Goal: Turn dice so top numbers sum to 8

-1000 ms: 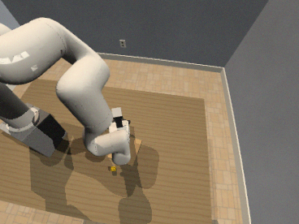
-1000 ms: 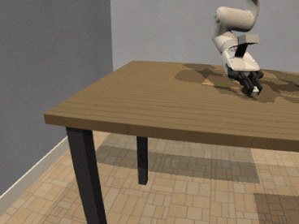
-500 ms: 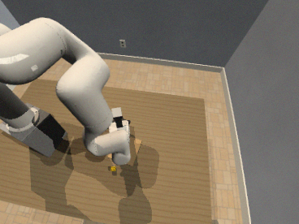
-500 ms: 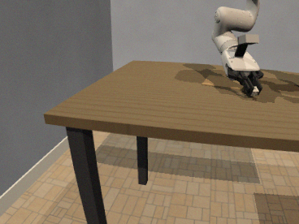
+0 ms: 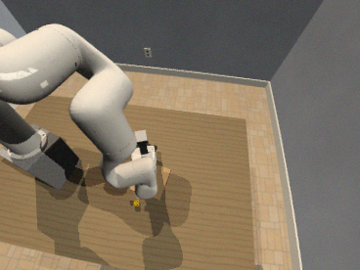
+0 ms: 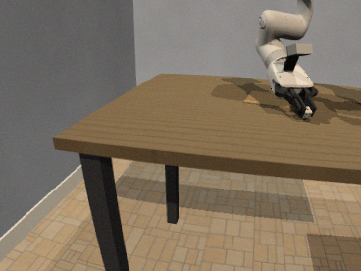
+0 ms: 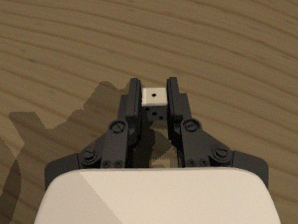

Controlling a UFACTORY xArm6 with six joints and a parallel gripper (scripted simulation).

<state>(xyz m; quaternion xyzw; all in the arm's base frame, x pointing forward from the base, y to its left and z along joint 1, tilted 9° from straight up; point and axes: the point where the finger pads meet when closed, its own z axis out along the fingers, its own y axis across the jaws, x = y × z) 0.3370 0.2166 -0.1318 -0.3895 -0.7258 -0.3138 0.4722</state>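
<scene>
My gripper is now 15 cm to the left of the black die, 2 cm above it and 1 cm past it. From my hand the other things lie so: tan mat: 14 cm to the right, 9 cm ahead, 3 cm below; then white die: 1 cm to the left, 1 cm below; then yellow die: 25 cm to the right, 7 cm ahead, 2 cm below.
</scene>
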